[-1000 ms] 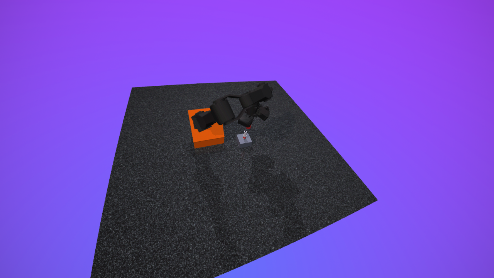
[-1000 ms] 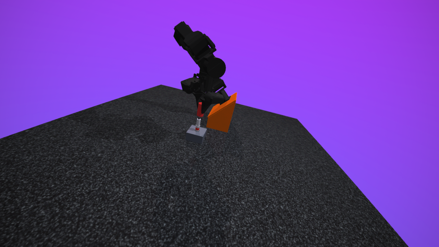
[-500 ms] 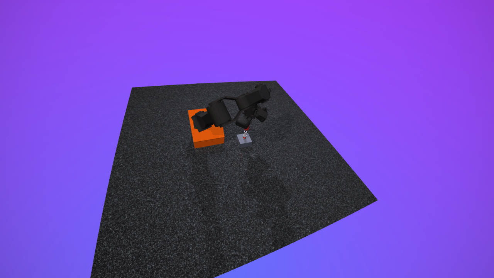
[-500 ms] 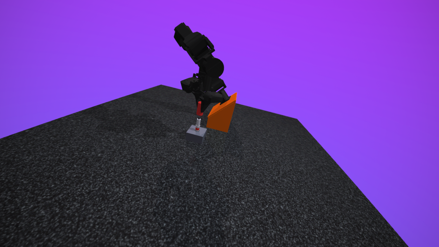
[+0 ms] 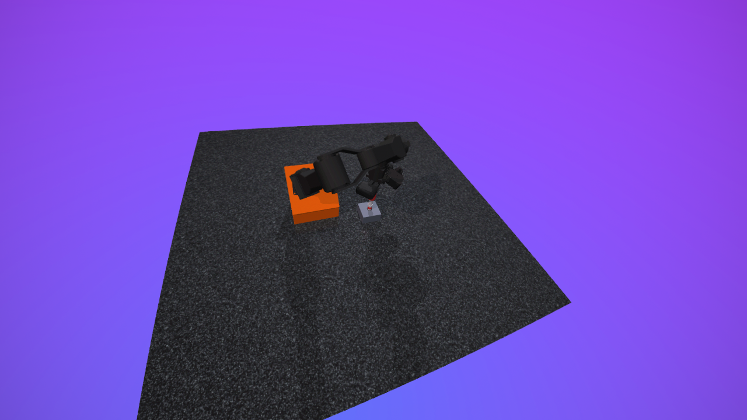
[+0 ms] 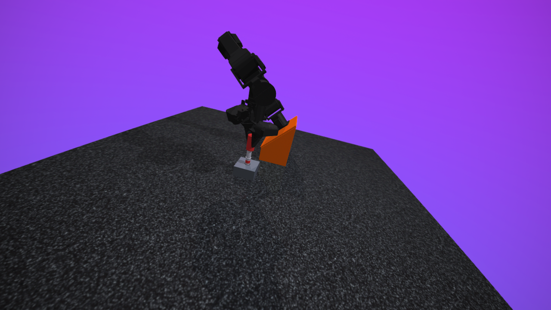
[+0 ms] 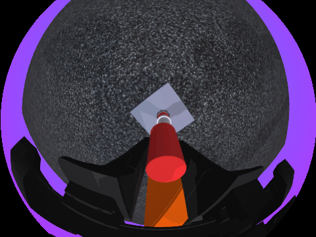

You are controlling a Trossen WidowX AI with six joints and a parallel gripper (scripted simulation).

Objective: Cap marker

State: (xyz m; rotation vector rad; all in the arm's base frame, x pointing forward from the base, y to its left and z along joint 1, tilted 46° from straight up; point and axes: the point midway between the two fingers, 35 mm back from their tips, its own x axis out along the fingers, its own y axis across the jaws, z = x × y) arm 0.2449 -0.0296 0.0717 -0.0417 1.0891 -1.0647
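My gripper tip is now 10 cm above the grey holder block. The rest, counted from my gripper tip: red cap (1 cm above).
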